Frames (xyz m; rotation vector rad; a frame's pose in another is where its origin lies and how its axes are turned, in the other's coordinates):
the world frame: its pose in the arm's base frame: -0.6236 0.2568 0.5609 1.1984 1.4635 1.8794
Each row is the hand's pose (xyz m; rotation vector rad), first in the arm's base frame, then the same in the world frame.
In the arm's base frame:
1: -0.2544 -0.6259 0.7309 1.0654 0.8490 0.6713
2: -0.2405 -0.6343 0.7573 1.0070 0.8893 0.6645
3: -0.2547 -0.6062 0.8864 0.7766 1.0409 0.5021
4: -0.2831 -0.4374 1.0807 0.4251 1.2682 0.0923
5: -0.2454 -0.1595 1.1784 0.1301 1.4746 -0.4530
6: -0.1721 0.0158 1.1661 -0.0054 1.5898 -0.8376
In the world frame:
1: -0.8243 0.4948 -0.1416 -0.2188 -1.0619 -0.7213
2: -0.8288 0.5242 -0.1329 -0.2070 -1.0252 -0.7798
3: -0.7546 0.6341 -0.1239 -0.1003 -0.9623 -1.0700
4: -0.5396 0.7579 -0.0498 0.1933 -0.9130 -1.5641
5: -0.3057 0.7658 0.1331 0.6719 -0.8927 -2.0091
6: -0.2090 0.7087 0.2868 1.0702 -0.8836 -2.2049

